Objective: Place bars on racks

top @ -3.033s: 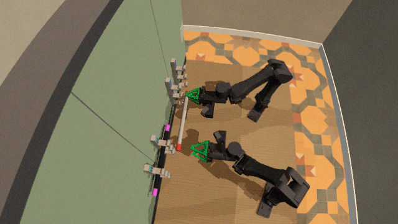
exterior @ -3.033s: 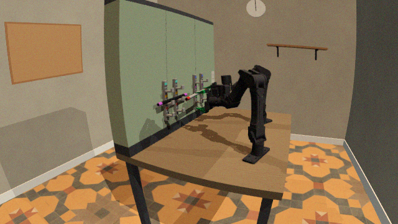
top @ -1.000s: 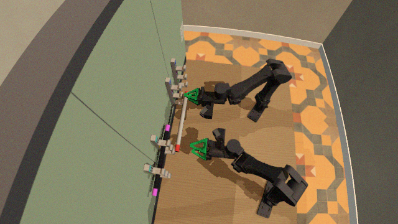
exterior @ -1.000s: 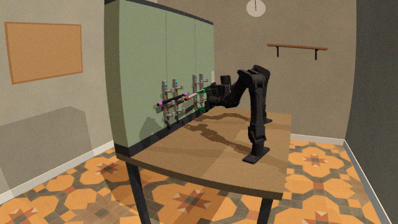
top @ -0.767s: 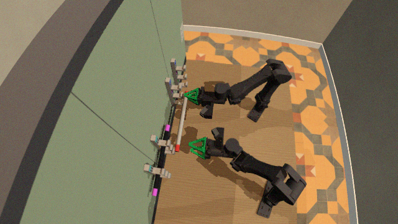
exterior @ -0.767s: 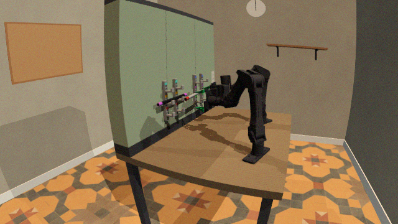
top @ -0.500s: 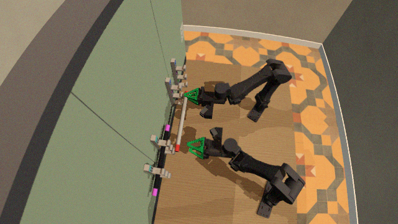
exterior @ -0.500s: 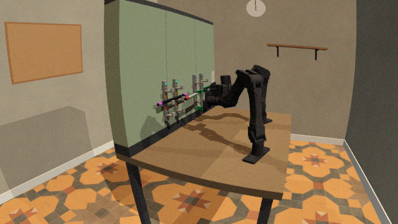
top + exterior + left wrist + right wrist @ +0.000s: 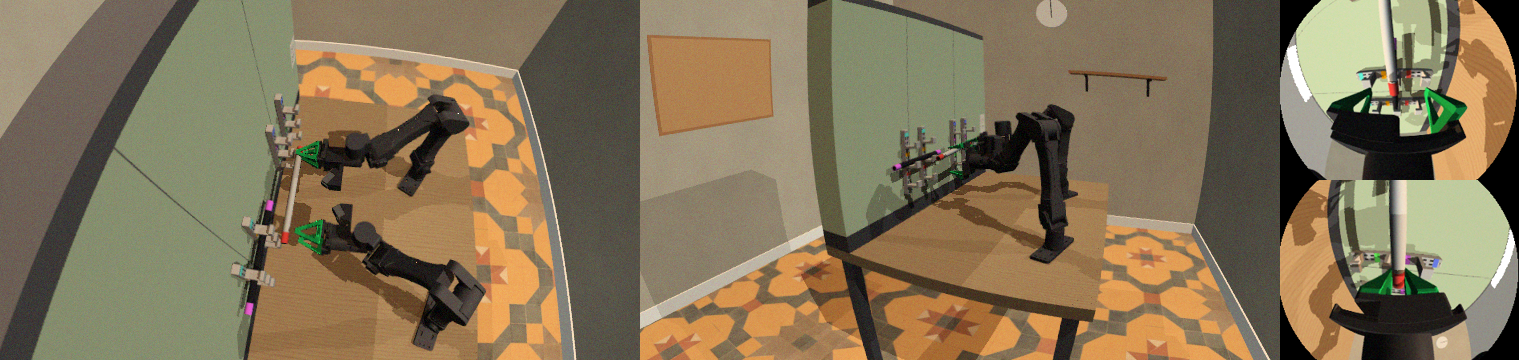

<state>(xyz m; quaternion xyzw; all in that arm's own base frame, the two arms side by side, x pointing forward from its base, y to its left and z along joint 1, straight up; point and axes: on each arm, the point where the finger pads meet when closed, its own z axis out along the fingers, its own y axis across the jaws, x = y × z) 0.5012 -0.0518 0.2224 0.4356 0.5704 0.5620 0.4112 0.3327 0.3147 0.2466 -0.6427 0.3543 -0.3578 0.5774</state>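
Now: the bar 110 mm ahead of my left hand, 60 mm to the left of it and 10 mm above it. Round my left hand: green wall panel: 200 mm above, 180 mm ahead, 130 mm to the right.
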